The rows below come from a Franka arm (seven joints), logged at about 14 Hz.
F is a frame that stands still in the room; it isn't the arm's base.
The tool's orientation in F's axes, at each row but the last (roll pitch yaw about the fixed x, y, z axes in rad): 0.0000 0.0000 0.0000; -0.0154 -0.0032 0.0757; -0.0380 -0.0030 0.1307; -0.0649 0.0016 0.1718; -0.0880 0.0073 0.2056; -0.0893 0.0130 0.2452; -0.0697 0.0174 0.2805; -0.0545 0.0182 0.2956; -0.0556 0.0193 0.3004; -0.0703 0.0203 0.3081
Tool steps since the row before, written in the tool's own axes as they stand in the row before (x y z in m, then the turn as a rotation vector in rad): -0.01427 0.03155 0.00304 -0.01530 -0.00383 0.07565; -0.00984 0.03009 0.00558 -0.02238 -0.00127 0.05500; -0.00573 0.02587 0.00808 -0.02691 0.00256 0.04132; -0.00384 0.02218 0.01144 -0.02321 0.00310 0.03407; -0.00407 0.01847 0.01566 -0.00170 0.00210 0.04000; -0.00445 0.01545 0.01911 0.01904 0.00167 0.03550; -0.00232 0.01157 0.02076 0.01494 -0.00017 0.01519; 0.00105 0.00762 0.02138 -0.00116 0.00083 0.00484; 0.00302 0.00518 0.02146 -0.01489 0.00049 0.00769; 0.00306 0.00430 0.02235 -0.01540 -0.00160 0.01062
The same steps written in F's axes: -0.01427 0.03155 0.00304 -0.01530 -0.00383 0.07565; -0.01211 0.02934 0.00508 -0.02246 -0.00213 0.05494; -0.00911 0.02519 0.00707 -0.02734 0.00057 0.04111; -0.00768 0.02188 0.00998 -0.02372 0.00127 0.03383; -0.00792 0.01855 0.01401 -0.00253 0.00520 0.03967; -0.00824 0.01556 0.01771 0.01774 0.00942 0.03496; -0.00549 0.01193 0.01994 0.01436 0.00506 0.01490; -0.00119 0.00881 0.02091 -0.00134 0.00073 0.00481; 0.00139 0.00709 0.02108 -0.01435 -0.00349 0.00794; 0.00156 0.00665 0.02193 -0.01421 -0.00541 0.01102
